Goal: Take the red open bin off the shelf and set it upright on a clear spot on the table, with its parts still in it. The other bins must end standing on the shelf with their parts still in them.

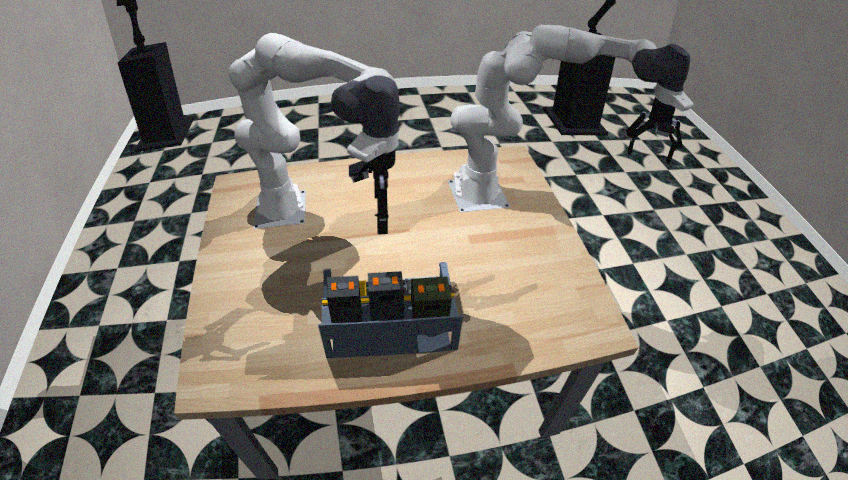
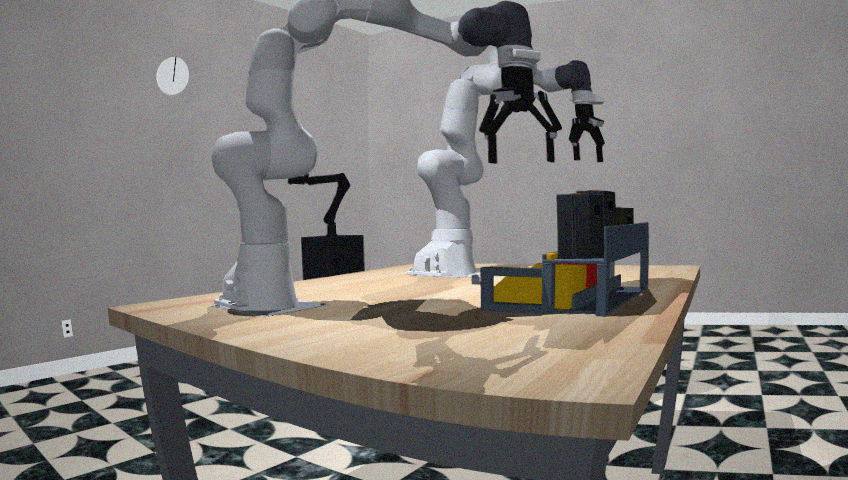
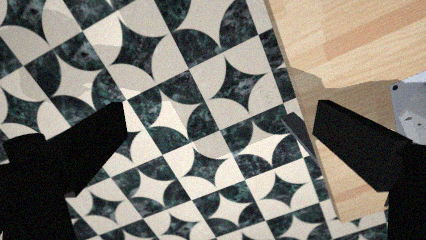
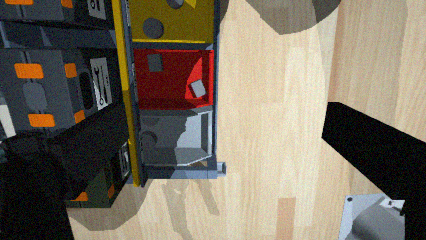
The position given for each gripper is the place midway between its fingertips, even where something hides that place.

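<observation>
Image 1 shows the left gripper (image 1: 648, 157), the right gripper (image 1: 380, 214) and a blue-grey shelf (image 1: 422, 335). In image 2 the left gripper (image 2: 589, 161) is visible along with the right gripper (image 2: 521, 162), the blue-grey shelf (image 2: 620, 241) and a yellow bin (image 2: 510, 289). Image 3 shows the left gripper (image 3: 220, 118). A red bin is out of frame in image 3, and the blue-grey shelf is out of frame in image 3 as well. Image 4 shows the red bin (image 4: 170, 89), a green box (image 4: 103, 190) and the right gripper (image 4: 225, 120).
</observation>
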